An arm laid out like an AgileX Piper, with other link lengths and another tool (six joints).
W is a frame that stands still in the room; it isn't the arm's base.
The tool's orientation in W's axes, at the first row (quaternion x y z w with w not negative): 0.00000 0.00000 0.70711 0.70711
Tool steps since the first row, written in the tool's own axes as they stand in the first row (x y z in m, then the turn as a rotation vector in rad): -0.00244 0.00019 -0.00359 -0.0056 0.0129 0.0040; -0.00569 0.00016 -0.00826 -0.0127 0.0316 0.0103; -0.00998 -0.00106 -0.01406 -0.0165 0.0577 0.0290; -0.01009 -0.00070 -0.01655 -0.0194 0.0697 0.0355; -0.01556 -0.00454 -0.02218 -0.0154 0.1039 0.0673; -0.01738 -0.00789 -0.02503 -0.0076 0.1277 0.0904; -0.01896 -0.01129 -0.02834 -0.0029 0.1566 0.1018; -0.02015 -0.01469 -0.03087 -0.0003 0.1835 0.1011; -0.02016 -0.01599 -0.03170 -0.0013 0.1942 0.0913; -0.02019 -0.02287 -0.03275 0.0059 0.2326 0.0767; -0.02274 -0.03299 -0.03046 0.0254 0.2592 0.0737
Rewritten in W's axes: -0.00019 -0.00244 -0.00359 -0.0129 -0.0056 0.0040; -0.00016 -0.00569 -0.00826 -0.0316 -0.0127 0.0103; 0.00106 -0.00998 -0.01406 -0.0577 -0.0165 0.0290; 0.00070 -0.01009 -0.01655 -0.0697 -0.0194 0.0355; 0.00454 -0.01556 -0.02218 -0.1039 -0.0154 0.0673; 0.00789 -0.01738 -0.02503 -0.1277 -0.0076 0.0904; 0.01129 -0.01896 -0.02834 -0.1566 -0.0029 0.1018; 0.01469 -0.02015 -0.03087 -0.1835 -0.0003 0.1011; 0.01599 -0.02016 -0.03170 -0.1942 -0.0013 0.0913; 0.02287 -0.02019 -0.03275 -0.2326 0.0059 0.0767; 0.03299 -0.02274 -0.03046 -0.2592 0.0254 0.0737
